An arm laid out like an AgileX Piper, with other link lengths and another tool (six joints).
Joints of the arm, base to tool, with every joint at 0 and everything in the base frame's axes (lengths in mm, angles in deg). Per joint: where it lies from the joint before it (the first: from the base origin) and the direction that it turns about. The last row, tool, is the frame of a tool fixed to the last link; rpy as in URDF.
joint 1: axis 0 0 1 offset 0 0 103.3
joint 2: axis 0 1 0 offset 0 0 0
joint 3: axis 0 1 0 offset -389.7 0 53.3
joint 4: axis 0.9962 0 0.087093 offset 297.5 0 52.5
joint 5: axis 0 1 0 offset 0 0 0
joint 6: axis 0.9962 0 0.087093 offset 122.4 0 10.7
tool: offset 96.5 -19 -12.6 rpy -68.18 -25.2 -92.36
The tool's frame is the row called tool.
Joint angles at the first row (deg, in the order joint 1, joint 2, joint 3, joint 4, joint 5, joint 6):
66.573 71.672 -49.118 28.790 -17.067 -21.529
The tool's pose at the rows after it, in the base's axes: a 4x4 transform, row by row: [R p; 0 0 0 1], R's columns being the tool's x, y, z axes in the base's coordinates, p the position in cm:
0.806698 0.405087 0.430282 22.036; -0.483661 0.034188 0.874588 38.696; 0.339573 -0.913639 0.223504 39.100; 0 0 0 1
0.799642 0.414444 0.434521 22.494; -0.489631 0.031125 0.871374 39.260; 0.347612 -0.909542 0.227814 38.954; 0 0 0 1
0.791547 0.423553 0.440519 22.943; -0.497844 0.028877 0.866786 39.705; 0.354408 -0.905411 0.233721 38.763; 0 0 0 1
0.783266 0.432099 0.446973 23.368; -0.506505 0.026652 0.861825 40.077; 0.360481 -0.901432 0.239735 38.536; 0 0 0 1
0.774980 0.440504 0.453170 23.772; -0.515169 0.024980 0.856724 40.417; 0.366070 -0.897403 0.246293 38.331; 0 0 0 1
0.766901 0.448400 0.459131 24.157; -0.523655 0.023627 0.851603 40.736; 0.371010 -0.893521 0.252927 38.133; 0 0 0 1
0.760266 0.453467 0.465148 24.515; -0.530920 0.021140 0.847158 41.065; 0.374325 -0.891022 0.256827 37.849; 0 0 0 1
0.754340 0.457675 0.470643 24.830; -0.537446 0.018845 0.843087 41.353; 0.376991 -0.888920 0.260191 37.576; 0 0 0 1
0.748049 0.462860 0.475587 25.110; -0.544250 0.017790 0.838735 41.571; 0.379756 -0.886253 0.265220 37.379; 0 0 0 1
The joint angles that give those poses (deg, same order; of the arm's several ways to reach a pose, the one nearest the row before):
66.573 72.923 -49.769 28.498 -17.774 -21.552
66.549 74.132 -50.196 28.143 -18.922 -21.567
66.526 75.210 -50.396 27.892 -20.285 -21.586
66.503 76.199 -50.471 27.700 -21.693 -21.608
66.481 77.133 -50.538 27.531 -23.080 -21.629
66.459 78.030 -50.603 27.384 -24.428 -21.637
66.452 78.943 -50.665 27.347 -25.625 -21.639
66.452 79.764 -50.706 27.340 -26.706 -21.639
66.451 80.449 -50.705 27.304 -27.788 -21.635

